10 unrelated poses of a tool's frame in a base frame.
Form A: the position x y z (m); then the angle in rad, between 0 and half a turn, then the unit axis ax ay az.
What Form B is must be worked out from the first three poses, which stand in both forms.
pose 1, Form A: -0.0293, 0.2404, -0.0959, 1.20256, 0.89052, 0.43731, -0.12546
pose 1, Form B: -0.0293, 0.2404, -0.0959; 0.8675, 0.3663, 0.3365; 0.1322, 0.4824, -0.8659; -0.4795, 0.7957, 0.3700
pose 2, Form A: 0.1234, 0.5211, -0.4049, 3.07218, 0.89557, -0.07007, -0.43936
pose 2, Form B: 0.1234, 0.5211, -0.4049; 0.6046, -0.0949, -0.7909; -0.1558, -0.9878, -0.0006; -0.7812, 0.1236, -0.6120
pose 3, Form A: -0.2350, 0.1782, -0.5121, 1.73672, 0.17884, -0.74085, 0.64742
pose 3, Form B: -0.2350, 0.1782, -0.5121; -0.1279, -0.7929, -0.5958; 0.4842, 0.4743, -0.7352; 0.8656, -0.3825, 0.3232
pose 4, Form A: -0.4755, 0.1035, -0.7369, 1.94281, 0.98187, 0.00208, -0.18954
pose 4, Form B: -0.4755, 0.1035, -0.7369; 0.9510, 0.1794, -0.2518; -0.1738, -0.3635, -0.9152; -0.2557, 0.9142, -0.3145
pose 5, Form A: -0.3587, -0.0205, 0.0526, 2.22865, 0.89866, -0.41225, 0.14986
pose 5, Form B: -0.3587, -0.0205, 0.0526; 0.6899, -0.7156, -0.1092; -0.4784, -0.3376, -0.8107; 0.5432, 0.6116, -0.5752
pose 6, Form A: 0.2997, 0.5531, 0.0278, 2.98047, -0.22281, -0.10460, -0.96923
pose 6, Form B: 0.2997, 0.5531, 0.0278; -0.8884, 0.2018, 0.4123; -0.1092, -0.9653, 0.2372; 0.4459, 0.1657, 0.8796
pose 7, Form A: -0.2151, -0.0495, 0.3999, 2.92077, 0.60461, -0.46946, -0.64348
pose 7, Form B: -0.2151, -0.0495, 0.3999; -0.2535, -0.4198, -0.8715; -0.7017, -0.5403, 0.4644; -0.6658, 0.7293, -0.1576
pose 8, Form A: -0.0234, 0.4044, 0.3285, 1.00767, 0.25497, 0.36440, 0.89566
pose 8, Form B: -0.0234, 0.4044, 0.3285; 0.5641, -0.7140, 0.4146; 0.8007, 0.5957, -0.0635; -0.2017, 0.3677, 0.9078
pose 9, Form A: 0.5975, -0.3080, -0.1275, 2.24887, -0.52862, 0.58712, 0.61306
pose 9, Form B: 0.5975, -0.3080, -0.1275; -0.1726, -0.9825, -0.0701; -0.0276, -0.0663, 0.9974; -0.9846, 0.1741, -0.0157
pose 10, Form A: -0.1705, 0.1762, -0.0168, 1.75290, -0.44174, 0.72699, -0.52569
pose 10, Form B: -0.1705, 0.1762, -0.0168; 0.0494, 0.1377, 0.9892; -0.8963, 0.4431, -0.0169; -0.4407, -0.8858, 0.1453
